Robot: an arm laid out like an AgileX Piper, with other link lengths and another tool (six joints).
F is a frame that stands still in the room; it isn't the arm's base.
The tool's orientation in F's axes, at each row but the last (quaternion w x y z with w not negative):
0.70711 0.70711 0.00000 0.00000
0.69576 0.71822 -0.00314 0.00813
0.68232 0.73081 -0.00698 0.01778
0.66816 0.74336 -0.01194 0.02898
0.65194 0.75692 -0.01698 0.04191
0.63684 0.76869 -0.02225 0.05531
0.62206 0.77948 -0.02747 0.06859
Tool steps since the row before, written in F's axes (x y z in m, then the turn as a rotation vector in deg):
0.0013 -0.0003 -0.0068 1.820 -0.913 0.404
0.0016 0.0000 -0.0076 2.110 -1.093 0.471
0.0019 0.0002 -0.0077 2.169 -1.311 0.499
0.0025 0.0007 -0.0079 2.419 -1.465 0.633
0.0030 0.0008 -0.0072 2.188 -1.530 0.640
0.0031 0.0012 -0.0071 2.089 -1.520 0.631
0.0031 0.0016 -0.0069 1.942 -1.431 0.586
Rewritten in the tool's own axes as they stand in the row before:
0.0013 -0.0068 0.0003 1.820 0.404 0.913
0.0015 -0.0076 0.0003 2.110 0.472 1.093
0.0016 -0.0078 0.0004 2.167 0.513 1.309
0.0020 -0.0081 0.0002 2.421 0.648 1.455
0.0024 -0.0075 0.0004 2.190 0.683 1.509
0.0023 -0.0075 0.0003 2.091 0.683 1.495
0.0022 -0.0074 0.0002 1.943 0.639 1.407

